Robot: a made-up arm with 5 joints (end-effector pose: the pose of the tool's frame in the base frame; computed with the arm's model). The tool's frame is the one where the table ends.
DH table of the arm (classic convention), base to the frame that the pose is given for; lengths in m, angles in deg. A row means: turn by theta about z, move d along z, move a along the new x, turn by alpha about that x. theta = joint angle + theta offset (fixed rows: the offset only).
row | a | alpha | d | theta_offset
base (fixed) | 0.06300 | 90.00 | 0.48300 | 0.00
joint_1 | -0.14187 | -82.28 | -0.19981 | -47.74
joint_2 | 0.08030 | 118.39 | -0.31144 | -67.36
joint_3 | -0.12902 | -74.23 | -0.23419 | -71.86
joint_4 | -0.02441 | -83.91 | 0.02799 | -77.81
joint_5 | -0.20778 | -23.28 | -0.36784 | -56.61
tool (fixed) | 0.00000 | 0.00 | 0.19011 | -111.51
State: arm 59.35 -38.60 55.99 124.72 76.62
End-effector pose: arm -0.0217 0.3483 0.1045 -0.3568 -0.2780 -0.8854 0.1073
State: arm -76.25 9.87 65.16 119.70 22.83
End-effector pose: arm -0.2753 0.4044 0.7785 -0.8736 -0.2363 -0.2476 0.3459
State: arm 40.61 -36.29 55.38 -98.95 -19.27
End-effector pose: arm 0.3568 0.2116 0.2502 0.5850 -0.6005 -0.5444 0.0282
Working (the frame after each row of the table, in the pose's form):
after base (fixed): 0.0630 0.0000 0.4830 0.7071 0.0000 0.0000 0.7071
after joint_1: -0.0778 0.1998 0.5006 0.0672 0.0620 -0.0042 0.9958
after joint_2: -0.1362 0.1643 0.1863 0.5221 -0.6279 -0.4805 0.3197
after joint_3: 0.0936 0.2201 0.3112 0.3344 -0.1213 -0.7456 0.5635
after joint_4: 0.0734 0.1917 0.3240 -0.5848 -0.6367 0.2134 0.4551
after joint_5: 0.4843 0.0936 0.3273 -0.1672 -0.8215 -0.2831 0.4659

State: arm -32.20 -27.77 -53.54 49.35 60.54
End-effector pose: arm 0.1156 -0.0867 0.6682 -0.5063 0.8397 -0.0082 0.1964
Working (the frame after each row of the table, in the pose's form):
after base (fixed): 0.0630 0.0000 0.4830 0.7071 0.0000 0.0000 0.7071
after joint_1: 0.0382 0.1998 0.6227 0.0516 0.6409 -0.0432 0.7646
after joint_2: -0.2775 0.1624 0.5740 0.1913 -0.2688 -0.7081 0.6243
after joint_3: -0.0643 0.0474 0.4608 -0.4674 -0.5680 0.6732 0.0764
after joint_4: -0.0675 0.0104 0.4604 0.3932 0.9185 -0.0264 0.0314
after joint_5: 0.0514 -0.1218 0.8436 0.4092 0.8910 0.1577 0.1173

